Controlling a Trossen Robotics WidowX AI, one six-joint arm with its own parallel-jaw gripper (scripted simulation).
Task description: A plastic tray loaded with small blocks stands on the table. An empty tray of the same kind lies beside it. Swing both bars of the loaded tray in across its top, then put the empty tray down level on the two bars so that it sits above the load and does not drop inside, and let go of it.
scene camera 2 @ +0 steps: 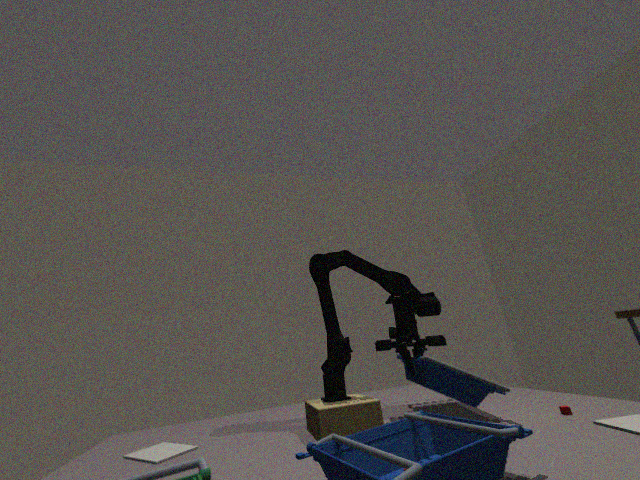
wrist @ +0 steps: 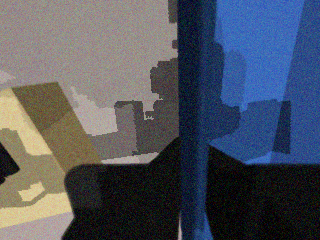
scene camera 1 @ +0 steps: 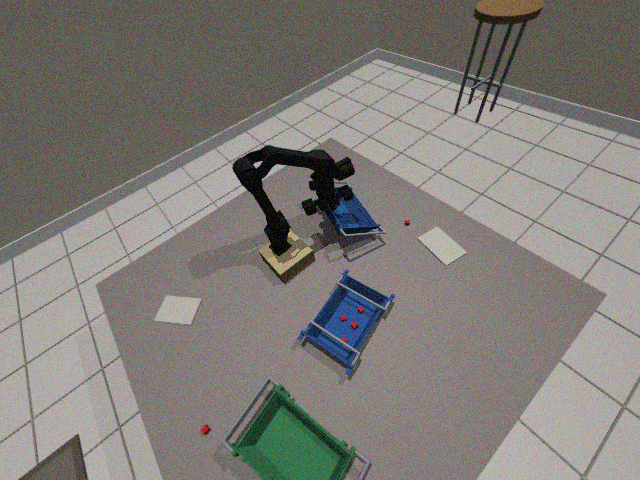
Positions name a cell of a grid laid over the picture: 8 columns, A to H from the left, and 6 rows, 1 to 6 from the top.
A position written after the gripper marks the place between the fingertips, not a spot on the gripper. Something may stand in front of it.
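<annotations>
A blue tray can be seen in the wrist view (G2), in scene camera 1 (E3) and in scene camera 2 (F5). The gripper is visible in scene camera 1 (E3) too, while scene camera 2 (F5) and the wrist view (E4) also show the gripper.
</annotations>
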